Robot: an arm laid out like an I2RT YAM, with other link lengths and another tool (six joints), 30 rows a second.
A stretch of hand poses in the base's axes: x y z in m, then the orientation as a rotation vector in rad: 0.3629, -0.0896, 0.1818, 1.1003, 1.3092, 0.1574; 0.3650, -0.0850, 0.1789, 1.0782, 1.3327, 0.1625; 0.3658, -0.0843, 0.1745, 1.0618, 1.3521, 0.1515; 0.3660, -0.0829, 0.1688, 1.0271, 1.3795, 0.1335; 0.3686, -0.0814, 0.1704, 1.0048, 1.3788, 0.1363; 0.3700, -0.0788, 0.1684, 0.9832, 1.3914, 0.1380; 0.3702, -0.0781, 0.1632, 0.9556, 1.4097, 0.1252; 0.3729, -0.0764, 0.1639, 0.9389, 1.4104, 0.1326; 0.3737, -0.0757, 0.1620, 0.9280, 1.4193, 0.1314; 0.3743, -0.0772, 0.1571, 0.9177, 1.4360, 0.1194
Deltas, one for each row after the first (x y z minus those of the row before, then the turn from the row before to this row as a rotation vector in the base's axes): 0.0021, 0.0046, -0.0029, -0.0103, 0.0115, 0.0244; 0.0008, 0.0007, -0.0044, -0.0153, 0.0160, 0.0104; 0.0002, 0.0014, -0.0057, -0.0311, 0.0208, 0.0191; 0.0026, 0.0015, 0.0016, -0.0147, -0.0073, 0.0128; 0.0014, 0.0026, -0.0020, -0.0128, 0.0047, 0.0174; 0.0002, 0.0007, -0.0052, -0.0243, 0.0135, 0.0145; 0.0027, 0.0017, 0.0007, -0.0076, -0.0060, 0.0135; 0.0008, 0.0007, -0.0019, -0.0072, 0.0055, 0.0086; 0.0006, -0.0015, -0.0049, -0.0118, 0.0162, 0.0050
